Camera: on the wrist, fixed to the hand. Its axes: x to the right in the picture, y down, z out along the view.
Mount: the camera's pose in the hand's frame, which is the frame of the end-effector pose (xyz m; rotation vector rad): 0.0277 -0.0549 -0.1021 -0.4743 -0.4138 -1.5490
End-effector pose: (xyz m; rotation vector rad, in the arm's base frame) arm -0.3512 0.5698 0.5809 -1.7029 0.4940 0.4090
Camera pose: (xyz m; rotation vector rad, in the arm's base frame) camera -0.2985 0.4752 0.6307 -1.8551 -1.2904 -0.3068
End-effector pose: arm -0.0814 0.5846 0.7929 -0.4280 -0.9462 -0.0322
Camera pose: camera 0.0028 0.5010 0.7817 -0.0294 -1.4863 -1.6468
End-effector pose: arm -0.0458 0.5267 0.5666 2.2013 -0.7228 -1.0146
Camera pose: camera 0.0634 0.5743 0.5683 1.8423 1.2470 -2.0335
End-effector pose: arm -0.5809 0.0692 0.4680 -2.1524 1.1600 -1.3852
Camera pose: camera -0.6392 0.0964 0.5683 2.4070 0.4608 0.5683
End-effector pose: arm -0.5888 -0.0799 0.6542 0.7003 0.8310 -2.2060
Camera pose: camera -0.6222 0.0139 0.5887 0.7236 -1.4066 2.1301
